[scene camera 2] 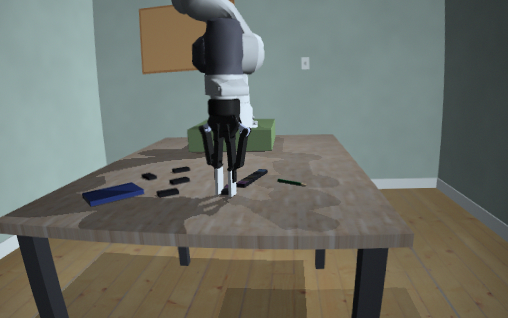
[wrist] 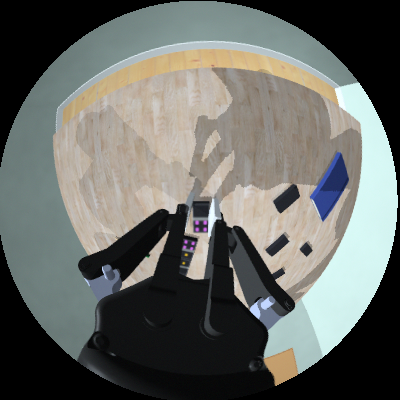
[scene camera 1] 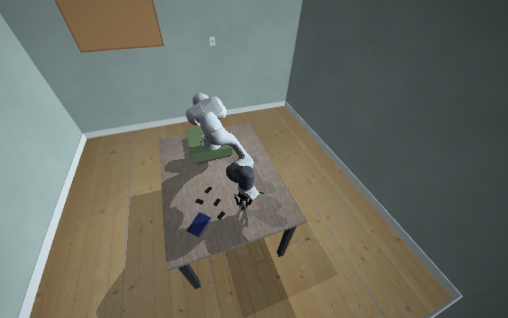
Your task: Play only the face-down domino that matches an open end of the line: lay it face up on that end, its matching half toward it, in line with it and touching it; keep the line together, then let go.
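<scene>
My gripper [scene camera 1: 243, 206] [scene camera 2: 225, 192] [wrist: 201, 202] is shut on a black domino [wrist: 201, 224], face up, close to the table top. Its four-pip magenta half faces the line; its other half looks blank. The domino line [scene camera 2: 254, 177] [wrist: 186, 255] runs back from there, partly hidden by a finger in the wrist view. Its near end also shows four magenta pips, with orange pips behind. The held domino is near that end, offset sideways and slightly turned from the line; touching cannot be told. Face-down dominoes [scene camera 1: 221, 215] [scene camera 2: 167, 192] [wrist: 286, 198] lie apart to one side.
A blue box [scene camera 1: 199, 224] [scene camera 2: 113, 194] [wrist: 331, 185] lies beyond the face-down dominoes. A green pencil [scene camera 1: 261, 193] [scene camera 2: 291, 182] lies on the other side of the line. A green block [scene camera 1: 212, 154] [scene camera 2: 262, 137] is at the arm's base.
</scene>
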